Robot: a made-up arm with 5 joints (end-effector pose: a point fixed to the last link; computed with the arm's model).
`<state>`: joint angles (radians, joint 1 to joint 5).
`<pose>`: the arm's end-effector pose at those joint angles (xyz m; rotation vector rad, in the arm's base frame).
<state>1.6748 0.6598 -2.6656 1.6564 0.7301</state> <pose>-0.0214 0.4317 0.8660 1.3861 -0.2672 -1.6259</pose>
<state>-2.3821 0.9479 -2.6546 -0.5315 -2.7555</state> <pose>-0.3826 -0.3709 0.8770 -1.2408 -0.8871 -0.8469</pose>
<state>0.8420 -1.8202 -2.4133 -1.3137 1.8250</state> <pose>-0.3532 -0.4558 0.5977 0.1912 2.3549 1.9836</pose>
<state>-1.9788 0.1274 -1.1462 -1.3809 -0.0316</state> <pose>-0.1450 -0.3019 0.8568 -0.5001 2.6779 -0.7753</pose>
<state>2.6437 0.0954 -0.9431 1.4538 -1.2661</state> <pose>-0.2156 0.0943 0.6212 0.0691 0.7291 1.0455</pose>
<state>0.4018 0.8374 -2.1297 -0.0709 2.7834</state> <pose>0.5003 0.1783 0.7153 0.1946 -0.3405 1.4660</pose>
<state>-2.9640 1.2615 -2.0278 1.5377 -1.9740</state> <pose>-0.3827 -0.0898 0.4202 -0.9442 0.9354 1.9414</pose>
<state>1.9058 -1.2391 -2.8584 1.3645 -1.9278</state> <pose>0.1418 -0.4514 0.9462 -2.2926 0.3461 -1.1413</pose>
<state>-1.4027 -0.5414 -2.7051 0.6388 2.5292</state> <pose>-0.0502 0.1207 1.1887 -1.3988 -0.4504 -0.1716</pose>
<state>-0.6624 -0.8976 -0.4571 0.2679 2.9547</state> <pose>0.1153 -0.1280 0.7482 0.2972 -0.3015 0.2990</pose>
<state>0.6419 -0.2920 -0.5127 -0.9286 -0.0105</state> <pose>0.2021 0.1166 0.7748 -2.7753 0.4729 0.9424</pose>
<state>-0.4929 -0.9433 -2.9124 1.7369 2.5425</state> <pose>-0.2986 0.1163 1.0206 -0.6985 -0.7120 0.6293</pose>
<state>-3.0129 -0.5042 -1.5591 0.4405 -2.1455</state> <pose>-0.1988 -0.0458 1.0352 -1.3358 -1.4513 -1.6206</pose>
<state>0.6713 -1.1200 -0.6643 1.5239 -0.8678</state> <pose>0.0668 0.0384 0.7752 1.4279 -0.2614 -0.8617</pose>
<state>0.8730 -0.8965 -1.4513 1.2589 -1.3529</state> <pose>0.0373 0.0397 1.0007 1.9930 -0.2819 0.1846</pose>
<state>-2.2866 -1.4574 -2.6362 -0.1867 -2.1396</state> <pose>0.3830 0.4221 0.8232 -1.8534 -0.5067 1.4689</pose>
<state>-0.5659 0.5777 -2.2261 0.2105 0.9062</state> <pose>0.3994 -0.3095 0.8921 -1.2025 1.0532 0.9185</pose>
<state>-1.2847 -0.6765 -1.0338 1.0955 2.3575</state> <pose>0.0203 -0.1892 0.8406 0.4611 0.2711 -0.0228</pose>
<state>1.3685 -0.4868 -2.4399 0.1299 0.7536</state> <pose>0.0065 -0.1122 1.2176 -1.6445 -1.3645 0.8335</pose>
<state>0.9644 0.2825 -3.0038 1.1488 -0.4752</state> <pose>0.1421 0.1806 1.1474 2.7963 -0.2403 -0.5135</pose>
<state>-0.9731 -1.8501 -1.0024 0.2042 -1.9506</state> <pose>-0.1136 0.1541 0.9427 -0.0081 -2.1662 0.7463</pose>
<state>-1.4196 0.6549 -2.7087 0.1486 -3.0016</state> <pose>0.0564 -0.4670 0.9896 -0.4783 -0.9799 -0.2586</pose>
